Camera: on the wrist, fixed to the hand. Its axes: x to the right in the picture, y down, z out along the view.
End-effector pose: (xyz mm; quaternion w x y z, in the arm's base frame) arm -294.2 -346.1 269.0 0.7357 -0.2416 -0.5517 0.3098
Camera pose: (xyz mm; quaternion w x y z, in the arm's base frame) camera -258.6 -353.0 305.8 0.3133 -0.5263 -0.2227 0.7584
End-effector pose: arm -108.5 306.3 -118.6 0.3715 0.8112 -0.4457 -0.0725
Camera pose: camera -57.0 310.9 -120.5 0.2806 0.2828 -0.8916 0.2151
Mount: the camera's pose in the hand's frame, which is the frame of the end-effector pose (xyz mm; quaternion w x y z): 26.5 -37.2 -24.2 0.7155 0.0379 -0.0112 0.6975
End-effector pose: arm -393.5 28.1 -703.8 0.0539 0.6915 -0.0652 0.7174
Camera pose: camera -412.1 68.5 -677.5 0.4888 -0.4594 0.5024 -0.5456
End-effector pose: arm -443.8 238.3 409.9 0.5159 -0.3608 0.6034 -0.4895
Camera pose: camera -475.5 209.0 438.3 0.7310 0.1768 0.6590 -0.0092
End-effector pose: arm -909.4 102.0 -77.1 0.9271 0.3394 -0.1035 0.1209
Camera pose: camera -870.6 94.4 -110.4 0.5650 0.2071 -0.3166 0.7333
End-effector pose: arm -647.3 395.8 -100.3 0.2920 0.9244 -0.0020 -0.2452
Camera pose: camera -618.2 435.8 -115.2 0.3449 0.6684 -0.6588 0.0180
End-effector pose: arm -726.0 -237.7 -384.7 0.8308 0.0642 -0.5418 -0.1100
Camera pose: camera -697.8 -280.7 -379.4 0.6627 -0.3017 -0.4459 0.5206
